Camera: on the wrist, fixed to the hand. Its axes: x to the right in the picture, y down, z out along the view.
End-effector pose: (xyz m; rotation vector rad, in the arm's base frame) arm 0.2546 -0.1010 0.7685 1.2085 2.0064 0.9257
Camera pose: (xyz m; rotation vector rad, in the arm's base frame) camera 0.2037 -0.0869 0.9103 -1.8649 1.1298 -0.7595
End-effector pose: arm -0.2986 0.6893 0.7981 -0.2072 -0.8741 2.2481
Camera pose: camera -0.3169 0.7096 0.6493 0.7743 -0.2669 -0.7126
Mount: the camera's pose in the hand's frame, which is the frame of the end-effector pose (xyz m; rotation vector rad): 0.0123 0.0954 -0.1168 -0.0819 -0.1503 -3.0955
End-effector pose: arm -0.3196 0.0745 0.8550 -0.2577 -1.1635 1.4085
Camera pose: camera -0.2953 0.1630 0.7347 1.1930 -0.3880 -1.3907
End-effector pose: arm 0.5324 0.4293 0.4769 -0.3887 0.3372 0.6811
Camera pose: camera 0.4579 0.4510 0.3470 -0.4534 -0.6151 -2.2996
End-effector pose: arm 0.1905 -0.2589 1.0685 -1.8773 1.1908 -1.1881
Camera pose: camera 0.0517 -0.3126 1.0410 1.2266 1.7436 0.6660
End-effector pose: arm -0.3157 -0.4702 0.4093 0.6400 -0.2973 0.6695
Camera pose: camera -0.3627 -0.3324 0.3680 0.3674 0.6575 -2.3276
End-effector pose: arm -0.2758 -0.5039 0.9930 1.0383 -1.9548 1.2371
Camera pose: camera -0.3548 -0.3754 1.0051 1.8761 0.8626 -0.8090
